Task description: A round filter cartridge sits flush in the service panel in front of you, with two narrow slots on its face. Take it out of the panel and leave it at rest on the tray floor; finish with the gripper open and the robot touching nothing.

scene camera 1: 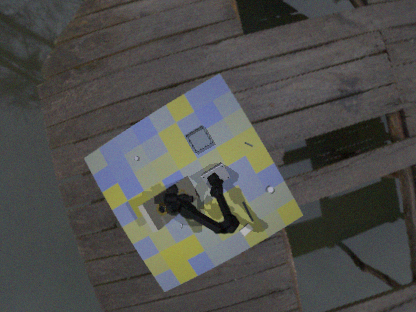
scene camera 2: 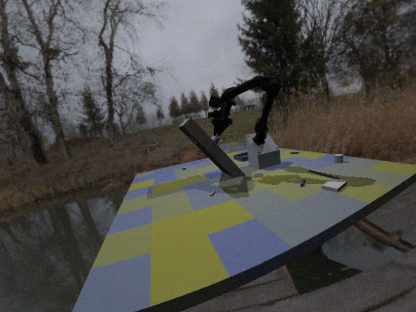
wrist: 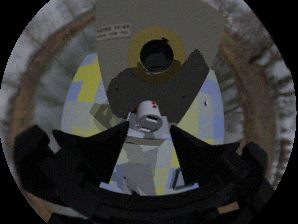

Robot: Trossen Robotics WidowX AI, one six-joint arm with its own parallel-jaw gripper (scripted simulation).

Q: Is the gripper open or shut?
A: Open.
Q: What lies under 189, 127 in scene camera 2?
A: A service panel.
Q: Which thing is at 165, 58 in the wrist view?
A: A service panel.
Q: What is the gripper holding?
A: Nothing.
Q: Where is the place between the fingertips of the gripper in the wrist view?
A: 150, 126
